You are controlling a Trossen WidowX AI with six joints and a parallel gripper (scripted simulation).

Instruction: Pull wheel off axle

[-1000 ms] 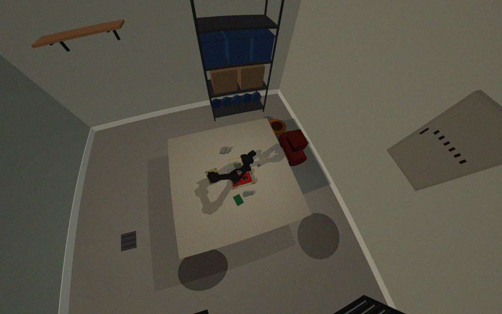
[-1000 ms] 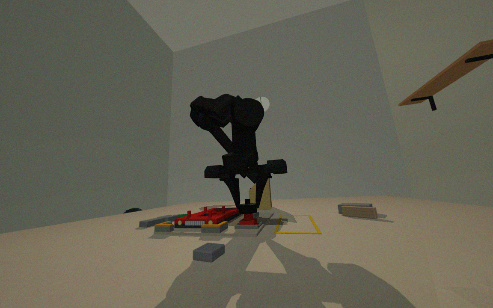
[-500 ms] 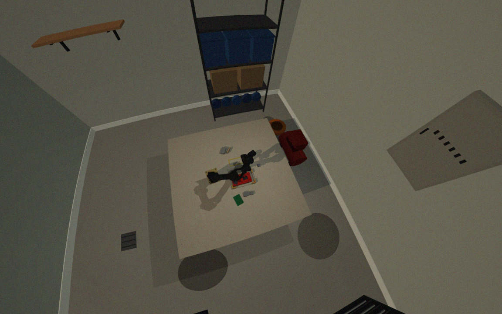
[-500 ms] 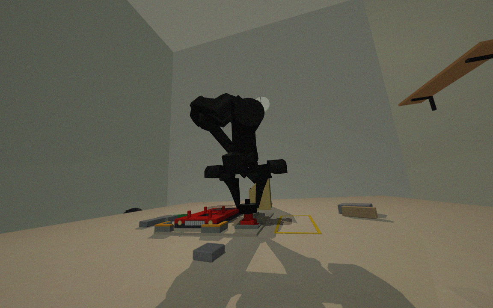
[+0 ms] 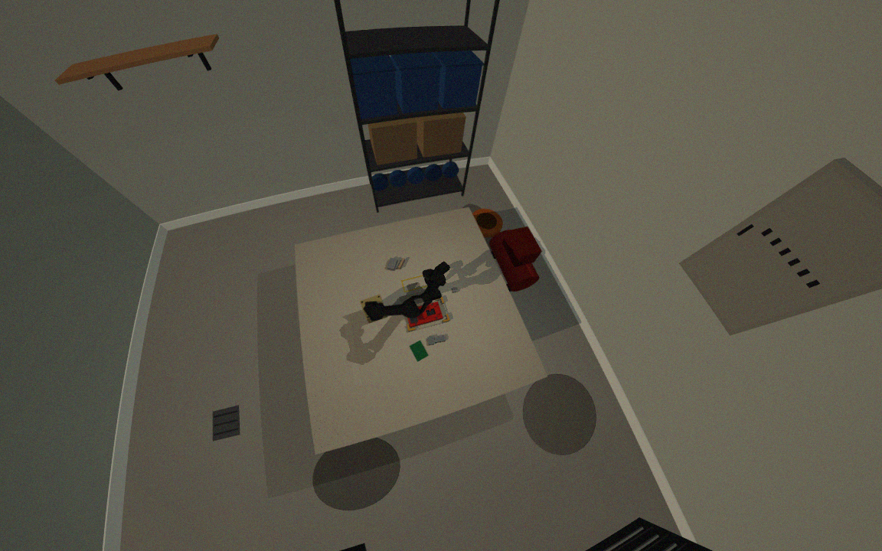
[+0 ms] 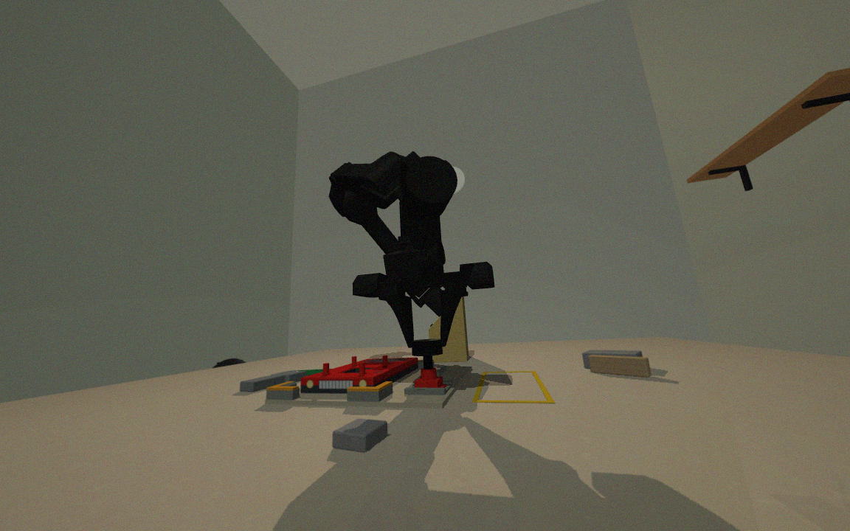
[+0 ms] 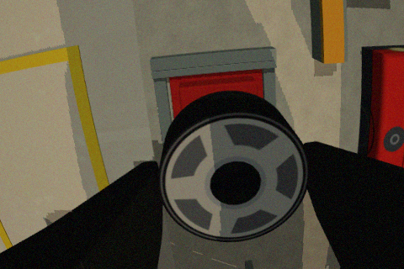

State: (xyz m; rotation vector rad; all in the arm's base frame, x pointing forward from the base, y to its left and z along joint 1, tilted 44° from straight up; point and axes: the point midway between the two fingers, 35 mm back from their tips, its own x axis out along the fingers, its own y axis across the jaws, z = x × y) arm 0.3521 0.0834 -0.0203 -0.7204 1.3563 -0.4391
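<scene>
Right now the grey base plate is 50 mm behind my gripper tip, 100 mm to the right of it and 50 mm below it. The rest, counted from my gripper tip: black wheel right at my gripper tip; green card 130 mm behind, 330 mm to the right, 60 mm below.
</scene>
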